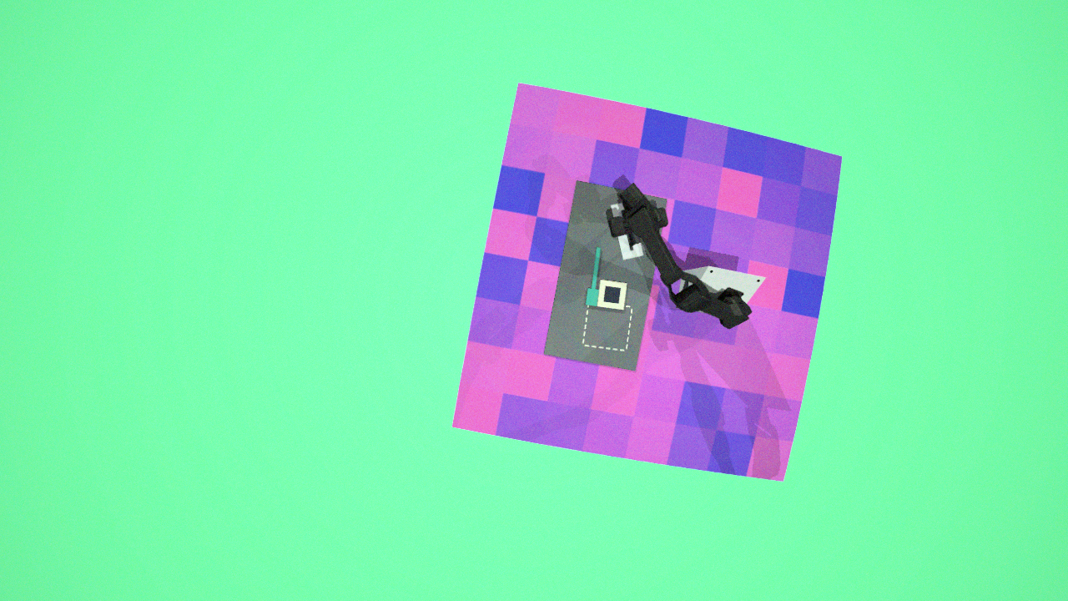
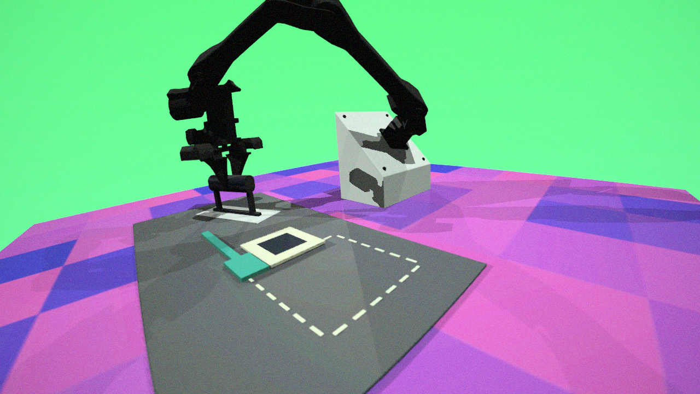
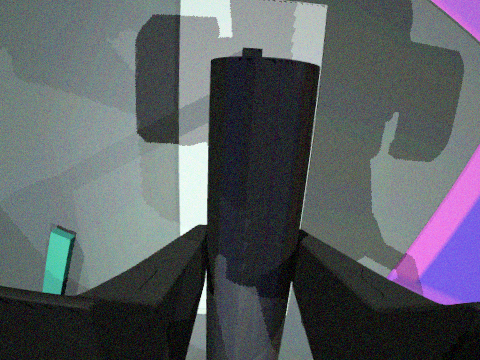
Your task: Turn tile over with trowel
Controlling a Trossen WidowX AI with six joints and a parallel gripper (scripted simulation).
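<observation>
The small trowel lies 30 mm below my gripper tip, 20 mm to the left of it and 10 mm behind it. Round my gripper tip: cream tile: 240 mm to the left, 60 mm below, 20 mm behind; dark mat: 180 mm to the left, 80 mm below, 20 mm ahead; teal l-shaped strip: 220 mm to the left, 60 mm below, 60 mm ahead.
</observation>
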